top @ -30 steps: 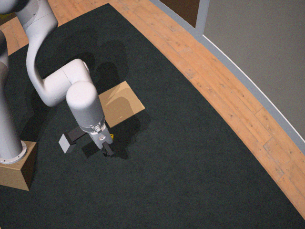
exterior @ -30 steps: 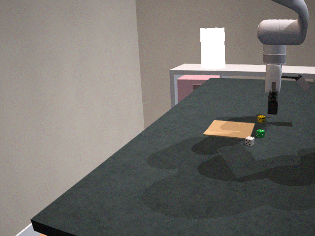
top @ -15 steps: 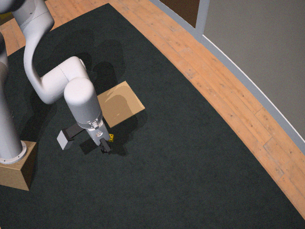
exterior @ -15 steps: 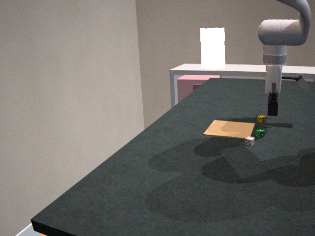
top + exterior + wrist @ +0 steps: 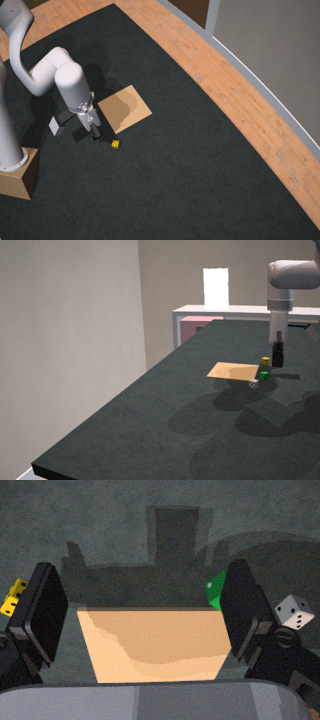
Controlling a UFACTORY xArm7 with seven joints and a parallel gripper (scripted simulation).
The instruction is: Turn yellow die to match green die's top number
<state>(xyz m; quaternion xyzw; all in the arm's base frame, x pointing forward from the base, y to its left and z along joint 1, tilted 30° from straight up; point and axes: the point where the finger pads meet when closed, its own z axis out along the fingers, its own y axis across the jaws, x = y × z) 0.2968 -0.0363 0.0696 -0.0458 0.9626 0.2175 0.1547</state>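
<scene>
Right now the green die is 6 cm to the left of my hand, 3 cm below it and 3 cm ahead of it. Also, from my hand: white die 13 cm to the left, 4 cm ahead, 3 cm below; yellow die 8 cm to the right, 5 cm ahead, 3 cm below; tan mat 13 cm ahead, 4 cm below, 3 cm to the left.
</scene>
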